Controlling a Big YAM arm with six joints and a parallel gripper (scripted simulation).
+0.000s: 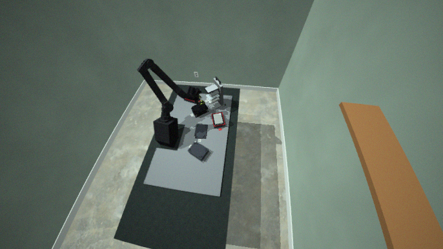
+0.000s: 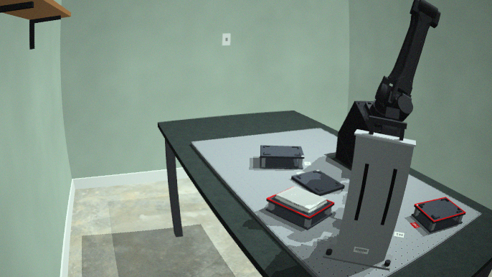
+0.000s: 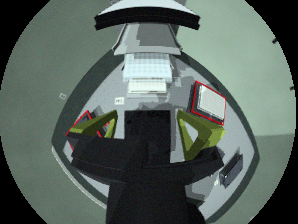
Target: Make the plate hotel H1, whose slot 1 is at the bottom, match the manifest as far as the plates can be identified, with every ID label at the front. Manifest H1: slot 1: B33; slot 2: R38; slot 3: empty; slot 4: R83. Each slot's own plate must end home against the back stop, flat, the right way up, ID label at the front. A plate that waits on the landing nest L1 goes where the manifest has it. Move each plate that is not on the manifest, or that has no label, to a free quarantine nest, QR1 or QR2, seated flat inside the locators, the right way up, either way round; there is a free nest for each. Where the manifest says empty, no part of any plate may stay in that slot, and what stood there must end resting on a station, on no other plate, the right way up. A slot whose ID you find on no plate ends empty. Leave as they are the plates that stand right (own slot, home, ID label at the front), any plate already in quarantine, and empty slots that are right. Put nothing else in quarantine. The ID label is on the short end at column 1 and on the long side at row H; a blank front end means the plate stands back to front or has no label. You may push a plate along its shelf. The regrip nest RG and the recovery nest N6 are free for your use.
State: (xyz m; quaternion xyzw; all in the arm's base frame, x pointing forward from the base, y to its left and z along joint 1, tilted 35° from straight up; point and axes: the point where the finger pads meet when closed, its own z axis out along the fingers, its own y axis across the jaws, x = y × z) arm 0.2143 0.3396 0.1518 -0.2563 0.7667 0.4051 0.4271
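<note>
My gripper is now 90 mm to the right of the plate and 80 mm short of it. Round my hand: N6 label: 390 mm to the right, 160 mm below, 100 mm ahead; then plate hotel H1: 150 mm to the left, 140 mm ahead.
</note>
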